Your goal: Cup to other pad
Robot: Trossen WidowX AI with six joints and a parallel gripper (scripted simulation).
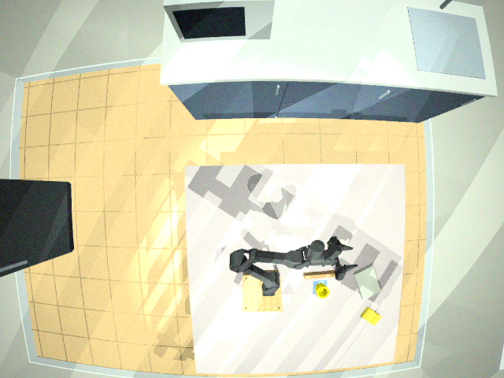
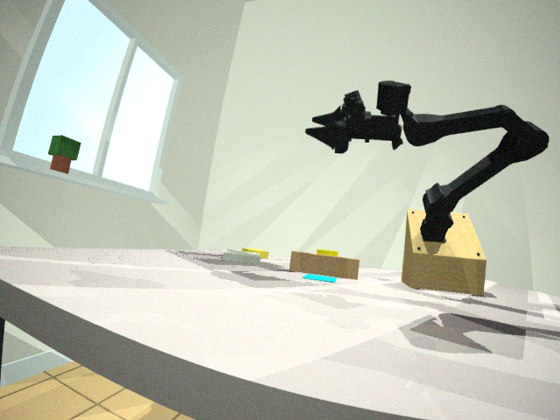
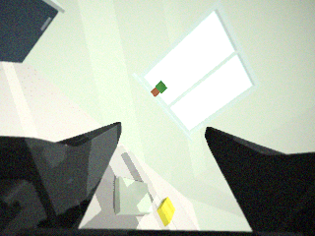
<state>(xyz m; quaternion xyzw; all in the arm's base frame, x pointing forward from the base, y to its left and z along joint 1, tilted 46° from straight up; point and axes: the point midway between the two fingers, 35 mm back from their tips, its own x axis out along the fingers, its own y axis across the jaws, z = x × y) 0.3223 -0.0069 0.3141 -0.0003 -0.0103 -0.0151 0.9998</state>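
Now: the yellow cup 340 mm below my gripper tip, 290 mm to the right of it and 60 mm behind it. Also, from my gripper tip: cyan pad: 380 mm below, 100 mm to the right, 60 mm behind; then wooden block: 350 mm below, 190 mm to the right, 50 mm behind.
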